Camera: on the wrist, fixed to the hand. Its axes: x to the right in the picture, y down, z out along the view.
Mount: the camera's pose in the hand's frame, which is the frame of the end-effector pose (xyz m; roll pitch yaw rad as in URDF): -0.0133 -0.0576 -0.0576 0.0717 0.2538 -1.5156
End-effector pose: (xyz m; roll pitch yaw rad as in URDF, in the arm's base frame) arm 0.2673 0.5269 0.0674 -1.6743 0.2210 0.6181
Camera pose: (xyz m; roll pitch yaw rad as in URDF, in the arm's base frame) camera 0.2978 0.4856 0.1320 -1.0166 -1.2582 0.1090
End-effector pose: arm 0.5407 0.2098 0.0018 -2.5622 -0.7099 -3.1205
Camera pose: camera 0.6031 0.1945 0.0536 2.3162 -0.6379 -0.9681
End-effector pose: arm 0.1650 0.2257 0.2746 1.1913 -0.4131 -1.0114
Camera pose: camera 0.2017 0.2276 0.2007 1.3792 1.0886 -1.2839
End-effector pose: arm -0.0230 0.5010 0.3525 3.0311 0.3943 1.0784
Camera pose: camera -0.0756 0.5375 0.4046 -2.6797 -0.1117 2.5441
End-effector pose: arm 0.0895 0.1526 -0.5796 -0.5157 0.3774 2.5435
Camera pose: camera 0.1505 0.2060 -0.5949 -0.3432 -0.2222 1.1217
